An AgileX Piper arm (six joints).
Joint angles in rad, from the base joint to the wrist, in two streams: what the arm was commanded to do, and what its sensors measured. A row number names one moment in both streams.
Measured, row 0:
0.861 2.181 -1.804 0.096 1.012 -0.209
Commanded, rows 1 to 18:
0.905 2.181 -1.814 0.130 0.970 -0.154
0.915 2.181 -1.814 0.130 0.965 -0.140
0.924 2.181 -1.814 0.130 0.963 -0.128
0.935 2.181 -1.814 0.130 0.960 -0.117
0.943 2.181 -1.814 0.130 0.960 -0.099
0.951 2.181 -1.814 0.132 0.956 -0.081
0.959 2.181 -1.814 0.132 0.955 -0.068
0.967 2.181 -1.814 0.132 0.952 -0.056
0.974 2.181 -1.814 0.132 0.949 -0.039
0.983 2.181 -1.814 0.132 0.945 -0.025
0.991 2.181 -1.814 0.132 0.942 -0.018
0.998 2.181 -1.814 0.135 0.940 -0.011
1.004 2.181 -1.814 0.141 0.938 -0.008
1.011 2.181 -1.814 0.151 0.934 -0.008
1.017 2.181 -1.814 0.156 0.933 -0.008
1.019 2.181 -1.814 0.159 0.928 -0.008
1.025 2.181 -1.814 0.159 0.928 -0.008
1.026 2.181 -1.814 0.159 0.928 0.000
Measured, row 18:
1.011 2.181 -1.804 0.120 0.952 -0.021
